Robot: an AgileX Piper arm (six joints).
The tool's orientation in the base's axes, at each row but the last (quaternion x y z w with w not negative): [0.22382, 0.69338, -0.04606, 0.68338]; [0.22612, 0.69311, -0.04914, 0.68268]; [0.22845, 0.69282, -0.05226, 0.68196]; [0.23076, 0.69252, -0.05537, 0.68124]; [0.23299, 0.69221, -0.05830, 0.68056]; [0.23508, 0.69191, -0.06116, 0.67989]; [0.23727, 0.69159, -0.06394, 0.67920]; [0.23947, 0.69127, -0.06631, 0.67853]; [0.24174, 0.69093, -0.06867, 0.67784]
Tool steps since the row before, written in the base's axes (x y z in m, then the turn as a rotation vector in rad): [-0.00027, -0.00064, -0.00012, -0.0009, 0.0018, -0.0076]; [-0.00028, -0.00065, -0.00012, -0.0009, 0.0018, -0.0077]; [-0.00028, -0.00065, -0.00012, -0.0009, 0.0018, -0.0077]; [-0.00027, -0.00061, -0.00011, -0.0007, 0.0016, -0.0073]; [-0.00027, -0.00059, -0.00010, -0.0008, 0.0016, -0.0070]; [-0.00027, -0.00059, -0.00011, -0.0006, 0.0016, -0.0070]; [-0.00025, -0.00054, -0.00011, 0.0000, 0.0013, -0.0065]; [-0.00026, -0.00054, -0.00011, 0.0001, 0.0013, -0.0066]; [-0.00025, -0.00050, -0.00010, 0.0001, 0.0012, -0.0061]
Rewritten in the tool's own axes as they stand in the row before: [-0.00005, -0.00070, -0.00001, 0.0078, -0.0006, -0.0010]; [-0.00005, -0.00072, -0.00001, 0.0079, -0.0006, -0.0010]; [-0.00005, -0.00072, 0.00000, 0.0079, -0.0006, -0.0010]; [-0.00005, -0.00067, 0.00000, 0.0074, -0.0006, -0.0008]; [-0.00006, -0.00065, -0.00001, 0.0071, -0.0006, -0.0009]; [-0.00005, -0.00066, 0.00000, 0.0072, -0.0005, -0.0007]; [-0.00003, -0.00060, 0.00000, 0.0066, -0.0004, -0.0001]; [-0.00003, -0.00061, 0.00000, 0.0067, -0.0004, 0.0000]; [-0.00003, -0.00057, -0.00001, 0.0062, -0.0003, 0.0000]
